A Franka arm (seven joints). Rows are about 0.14 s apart.
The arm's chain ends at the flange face. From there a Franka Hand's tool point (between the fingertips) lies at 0.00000 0.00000 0.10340 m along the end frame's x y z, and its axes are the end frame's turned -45 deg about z.
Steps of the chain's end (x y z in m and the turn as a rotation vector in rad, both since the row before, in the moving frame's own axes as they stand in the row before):
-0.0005 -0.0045 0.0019 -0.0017 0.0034 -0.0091
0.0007 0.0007 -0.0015 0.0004 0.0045 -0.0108
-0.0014 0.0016 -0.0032 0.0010 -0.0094 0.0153
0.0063 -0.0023 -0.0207 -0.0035 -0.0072 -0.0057
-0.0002 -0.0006 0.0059 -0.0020 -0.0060 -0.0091
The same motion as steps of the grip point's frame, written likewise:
0.0030 -0.0032 0.0019 -0.0036 0.0012 -0.0091
0.0004 0.0013 -0.0015 -0.0029 0.0035 -0.0108
-0.0027 -0.0006 -0.0032 0.0074 -0.0059 0.0153
0.0053 0.0026 -0.0207 0.0026 -0.0076 -0.0057
-0.0003 -0.0009 0.0059 0.0028 -0.0057 -0.0091

